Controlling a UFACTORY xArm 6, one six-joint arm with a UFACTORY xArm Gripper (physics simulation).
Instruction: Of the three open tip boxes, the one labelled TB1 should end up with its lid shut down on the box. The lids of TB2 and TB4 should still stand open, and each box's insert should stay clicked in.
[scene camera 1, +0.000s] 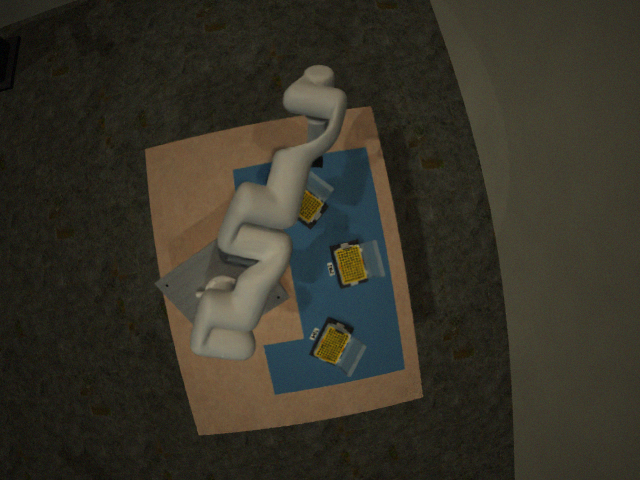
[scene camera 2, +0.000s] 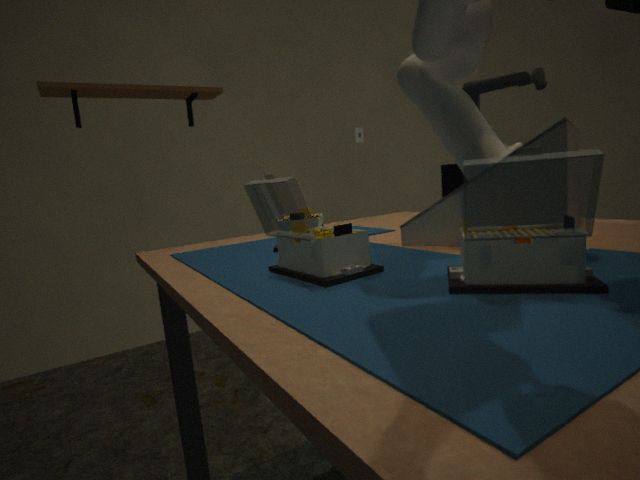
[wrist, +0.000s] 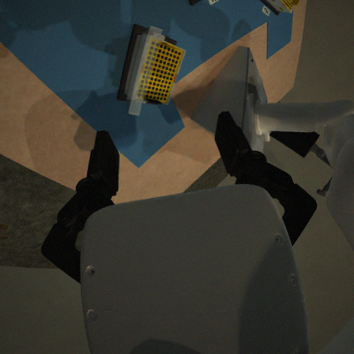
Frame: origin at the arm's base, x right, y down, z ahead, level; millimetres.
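Seen in the pictures: gripper, fingertip midpoint: (scene camera 2: 576, 3).
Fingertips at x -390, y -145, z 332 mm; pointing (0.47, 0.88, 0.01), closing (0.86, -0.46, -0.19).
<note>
Pixels of each thing's top centre, then the offset from my fingertips to it. Level surfaces: height alone.
- Box TB2, middle of its top: (scene camera 2: 326, 227) (scene camera 1: 348, 265) dx +330, dy +197, dz +86 mm
- Box TB4, middle of its top: (scene camera 2: 300, 210) (scene camera 1: 333, 346) dx +605, dy +188, dz +17 mm
- blue mat, its level: dy +263 mm
- wooden table, its level: dy +266 mm
The box at the upper right of the mat, TB1 by elimination (scene camera 1: 311, 206) (scene camera 2: 522, 260) (wrist: 162, 70), has its label hidden in scene camera 1. Its clear lid (scene camera 1: 318, 186) (scene camera 2: 532, 198) (wrist: 142, 70) stands open. Box TB2 (scene camera 1: 351, 264) (scene camera 2: 343, 253) is in the middle, its lid (scene camera 1: 375, 258) (scene camera 2: 273, 204) open. Box TB4 (scene camera 1: 332, 343) is farthest from the gripper, its lid (scene camera 1: 353, 356) open. Yellow inserts sit in all three; their clicks cannot be judged. My gripper (wrist: 164, 132) is open and empty, beyond TB1's lid side and apart from it, mostly hidden in scene camera 1.
The boxes stand on a blue mat (scene camera 1: 356, 310) (scene camera 2: 439, 372) (wrist: 50, 55) on a wooden table (scene camera 1: 232, 397) (scene camera 2: 289, 351). A grey base plate (scene camera 1: 180, 279) (wrist: 225, 95) lies under the arm. The arm spans above the table's left part and partly covers TB1 in scene camera 1.
</note>
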